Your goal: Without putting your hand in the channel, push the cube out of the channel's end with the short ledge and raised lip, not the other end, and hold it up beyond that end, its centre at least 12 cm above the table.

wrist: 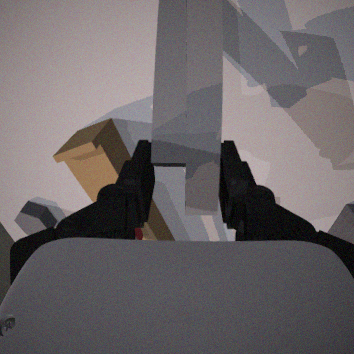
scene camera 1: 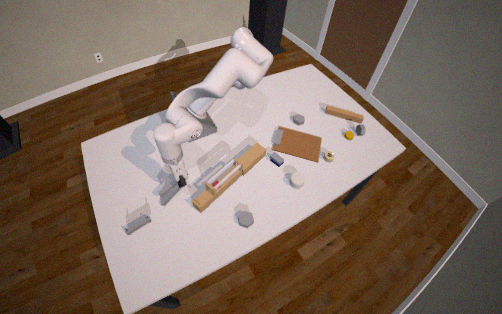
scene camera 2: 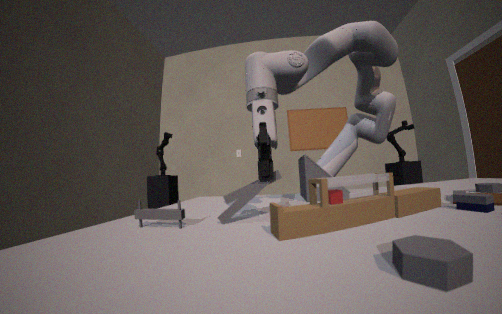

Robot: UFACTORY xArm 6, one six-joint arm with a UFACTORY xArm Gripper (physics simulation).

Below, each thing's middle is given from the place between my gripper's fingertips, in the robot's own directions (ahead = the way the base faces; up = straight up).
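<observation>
The tan ledge with raised lip [scene camera 2: 291,222] is 50 mm below my hand, 60 mm ahead of it and 210 mm to the left of it. As for the brown board [scene camera 1: 288,141], I find it 600 mm to the left of my hand, 100 mm ahead of it and 90 mm below it.
</observation>
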